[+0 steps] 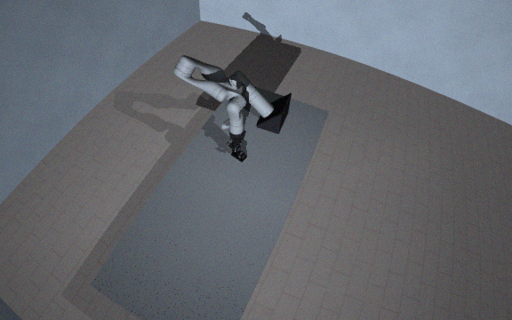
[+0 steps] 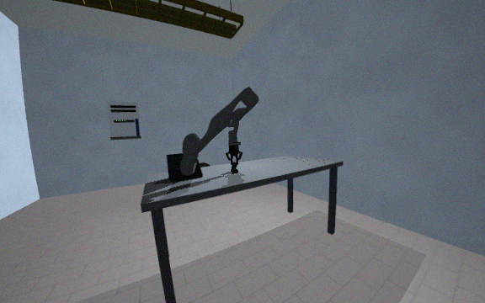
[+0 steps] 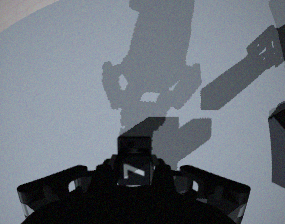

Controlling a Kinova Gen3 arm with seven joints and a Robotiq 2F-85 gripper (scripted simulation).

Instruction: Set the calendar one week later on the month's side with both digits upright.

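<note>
The dark calendar tray is 6 cm below my hand, 2 cm to the left of it and 1 cm ahead of it.
</note>
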